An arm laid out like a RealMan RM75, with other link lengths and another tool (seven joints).
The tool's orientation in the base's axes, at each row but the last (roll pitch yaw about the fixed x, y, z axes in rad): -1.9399 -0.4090 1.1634; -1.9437 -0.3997 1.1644; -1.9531 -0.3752 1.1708; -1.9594 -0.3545 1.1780; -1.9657 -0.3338 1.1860; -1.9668 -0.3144 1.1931; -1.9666 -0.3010 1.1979; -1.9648 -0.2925 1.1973; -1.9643 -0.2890 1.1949; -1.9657 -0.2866 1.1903; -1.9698 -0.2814 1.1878
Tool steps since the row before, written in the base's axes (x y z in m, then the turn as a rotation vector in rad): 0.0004 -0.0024 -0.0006 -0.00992 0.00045 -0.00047; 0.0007 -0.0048 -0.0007 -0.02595 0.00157 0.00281; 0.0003 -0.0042 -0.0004 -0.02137 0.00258 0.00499; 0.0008 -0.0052 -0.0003 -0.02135 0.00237 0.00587; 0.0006 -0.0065 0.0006 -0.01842 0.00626 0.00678; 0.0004 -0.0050 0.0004 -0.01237 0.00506 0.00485; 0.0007 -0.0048 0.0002 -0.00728 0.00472 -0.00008; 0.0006 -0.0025 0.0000 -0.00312 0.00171 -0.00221; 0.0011 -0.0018 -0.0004 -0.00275 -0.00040 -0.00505; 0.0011 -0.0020 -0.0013 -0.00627 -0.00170 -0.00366; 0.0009 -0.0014 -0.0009 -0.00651 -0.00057 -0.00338
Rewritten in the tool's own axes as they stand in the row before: -0.0021 0.0002 -0.0013 -0.00341 -0.00425 0.00831; -0.0041 0.0000 -0.0027 -0.00703 -0.01452 0.02058; -0.0036 -0.0002 -0.0021 -0.00370 -0.01405 0.01665; -0.0043 -0.0002 -0.0030 -0.00357 -0.01483 0.01622; -0.0053 -0.0011 -0.0037 0.00117 -0.01372 0.01532; -0.0042 -0.0008 -0.0027 0.00163 -0.00937 0.01057; -0.0040 -0.0004 -0.0028 0.00164 -0.00273 0.00807; -0.0020 0.0000 -0.0016 -0.00020 0.00072 0.00412; -0.0013 0.0007 -0.0015 -0.00276 0.00318 0.00393; -0.0018 0.0015 -0.0013 -0.00478 0.00022 0.00572; -0.0012 0.0011 -0.0010 -0.00378 -0.00003 0.00631
